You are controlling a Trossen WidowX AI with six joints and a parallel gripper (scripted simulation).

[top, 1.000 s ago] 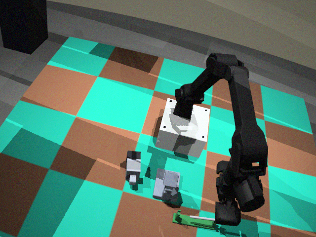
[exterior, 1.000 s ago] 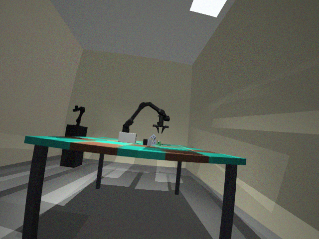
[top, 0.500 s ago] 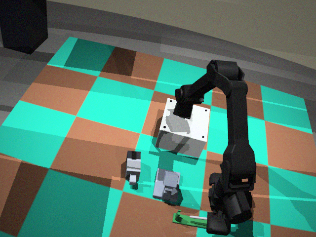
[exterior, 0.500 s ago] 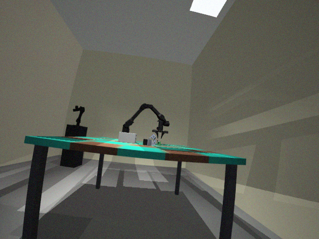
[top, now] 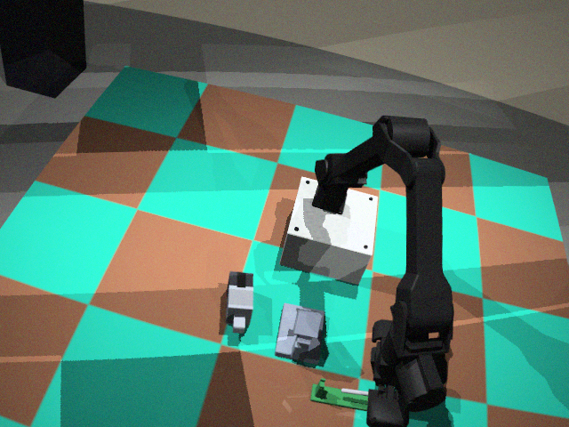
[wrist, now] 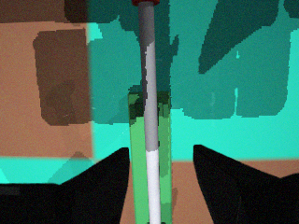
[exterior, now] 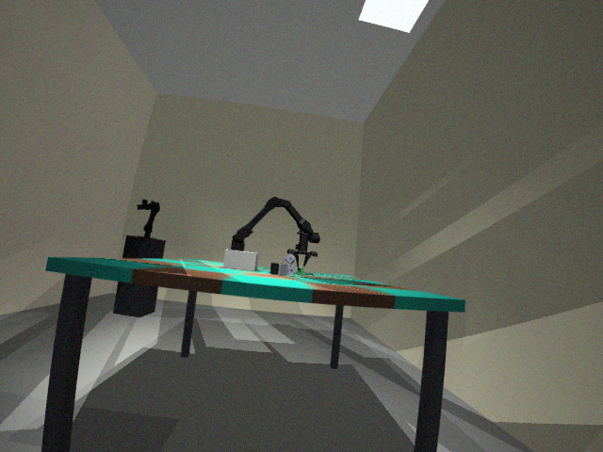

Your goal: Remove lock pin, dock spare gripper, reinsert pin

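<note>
The green holder lies 4 cm to the right of my gripper tip and 2 cm below it. Also, from my gripper tip: grey socket mount (8 cm behind, 15 cm to the right, 1 cm above); spare gripper (11 cm behind, 28 cm to the right, 2 cm below).
</note>
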